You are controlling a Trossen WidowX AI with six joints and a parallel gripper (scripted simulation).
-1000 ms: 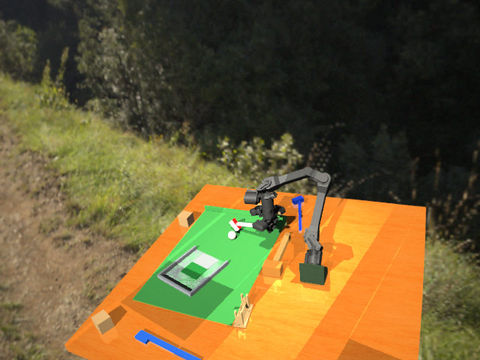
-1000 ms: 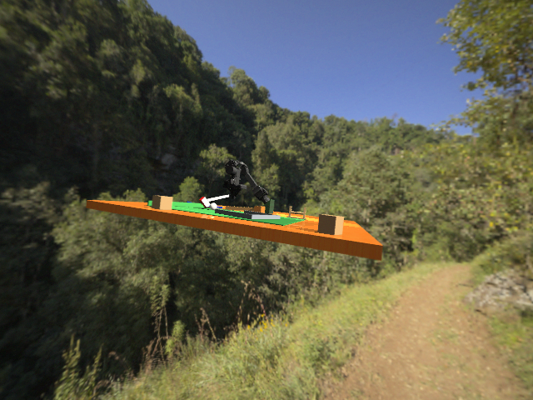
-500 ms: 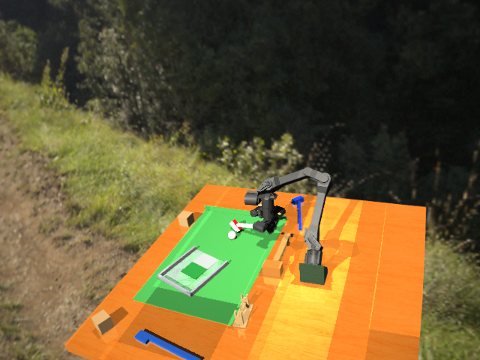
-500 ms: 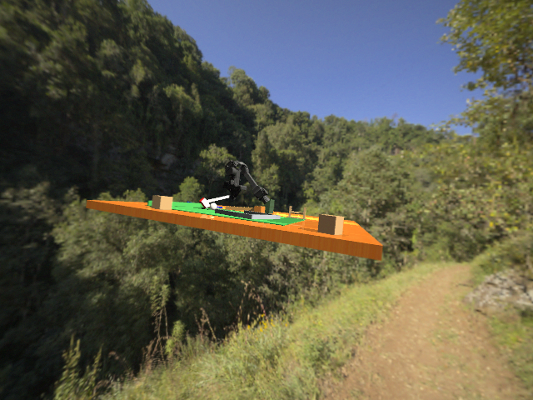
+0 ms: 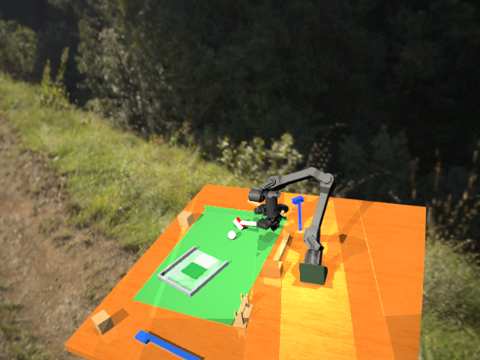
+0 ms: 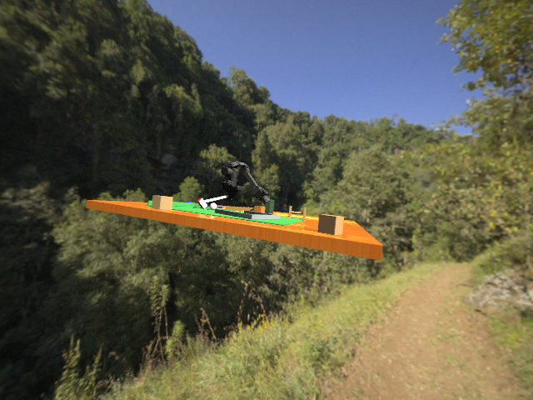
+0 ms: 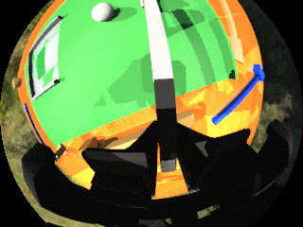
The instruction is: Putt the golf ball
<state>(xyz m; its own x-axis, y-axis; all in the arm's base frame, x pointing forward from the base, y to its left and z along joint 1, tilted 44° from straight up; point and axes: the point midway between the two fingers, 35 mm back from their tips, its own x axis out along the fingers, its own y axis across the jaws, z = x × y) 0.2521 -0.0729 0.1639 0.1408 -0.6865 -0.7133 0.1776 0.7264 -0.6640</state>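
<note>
Right now my gripper tip is 120 mm short of the red putter and 20 mm to the left of it. The rest, counted from my gripper tip: blue putter 10 mm behind, 270 mm to the right, 60 mm below; then white golf ball 220 mm ahead, 50 mm to the left, 50 mm below; then green mat 220 mm ahead, 200 mm to the left, 70 mm below.
</note>
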